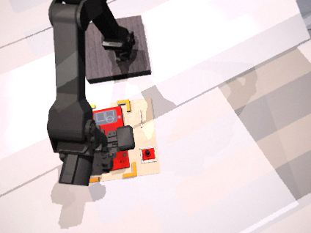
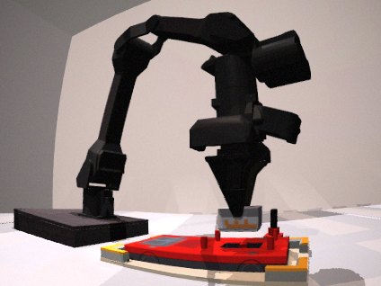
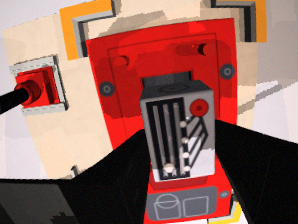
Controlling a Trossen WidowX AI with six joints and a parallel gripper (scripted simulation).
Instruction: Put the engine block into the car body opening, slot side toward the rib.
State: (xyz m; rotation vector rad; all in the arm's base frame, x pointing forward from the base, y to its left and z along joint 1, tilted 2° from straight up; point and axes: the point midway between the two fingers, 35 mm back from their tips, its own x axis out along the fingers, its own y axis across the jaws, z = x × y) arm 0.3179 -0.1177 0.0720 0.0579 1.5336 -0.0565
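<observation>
Now: gripper tip 10 mm above the engine block.
</observation>
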